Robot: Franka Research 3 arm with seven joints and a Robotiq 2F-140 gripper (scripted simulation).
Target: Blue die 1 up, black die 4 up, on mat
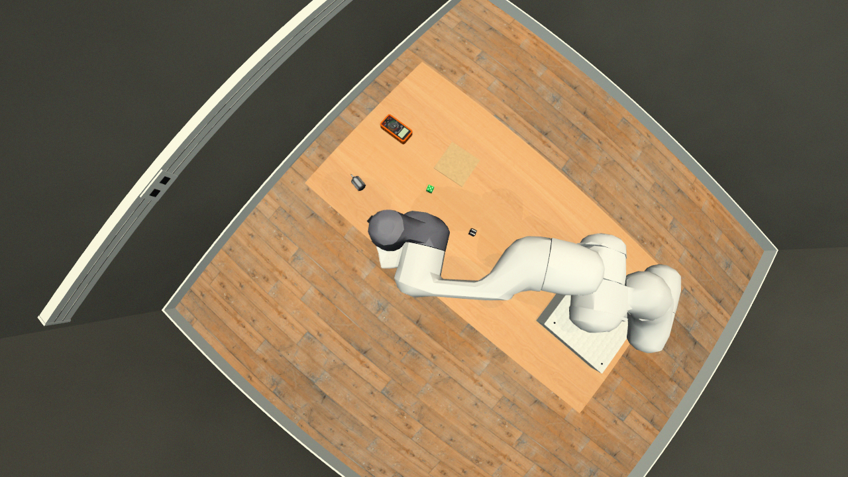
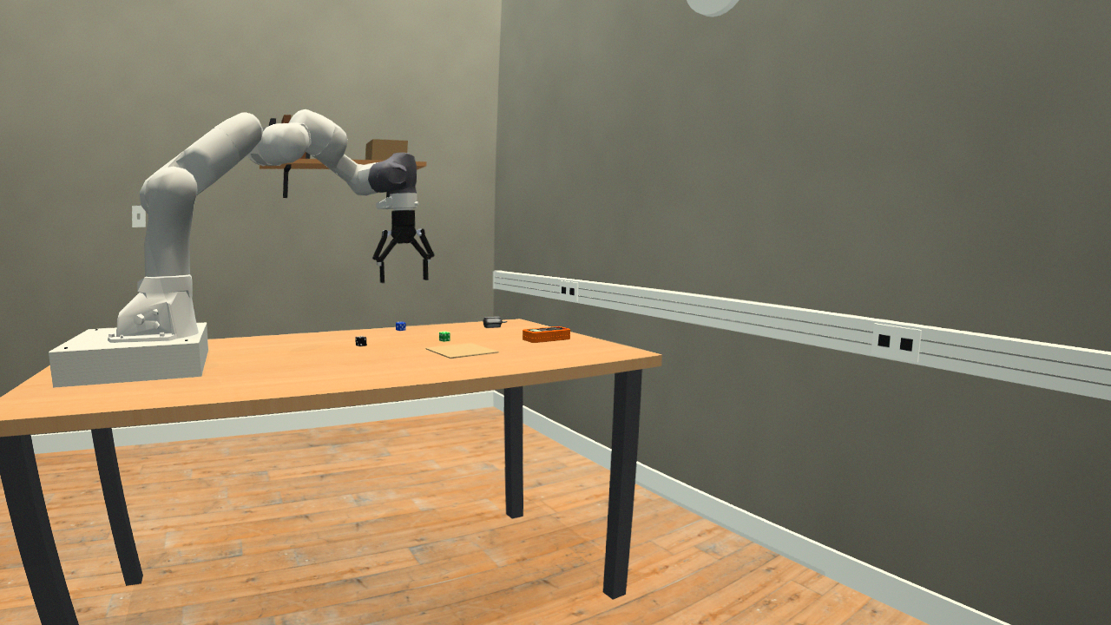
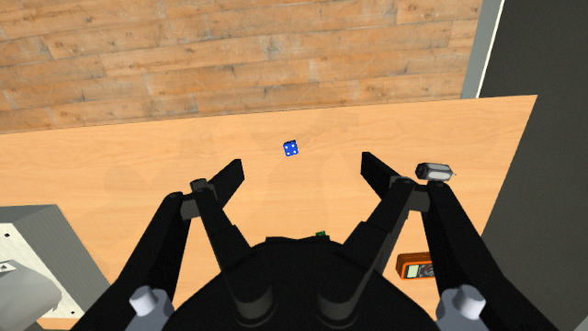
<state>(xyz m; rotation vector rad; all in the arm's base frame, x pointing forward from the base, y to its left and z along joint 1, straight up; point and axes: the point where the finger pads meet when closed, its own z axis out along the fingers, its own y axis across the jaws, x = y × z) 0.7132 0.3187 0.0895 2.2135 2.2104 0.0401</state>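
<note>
The blue die is 150 mm below my hand, 20 mm behind it and 10 mm to the right of it. The rest, counted from my hand: green die: 250 mm to the right, 150 mm below, 40 mm ahead; then grey gadget: 280 mm ahead, 150 mm below, 80 mm to the right; then black die: 230 mm to the right, 200 mm behind, 150 mm below.
</note>
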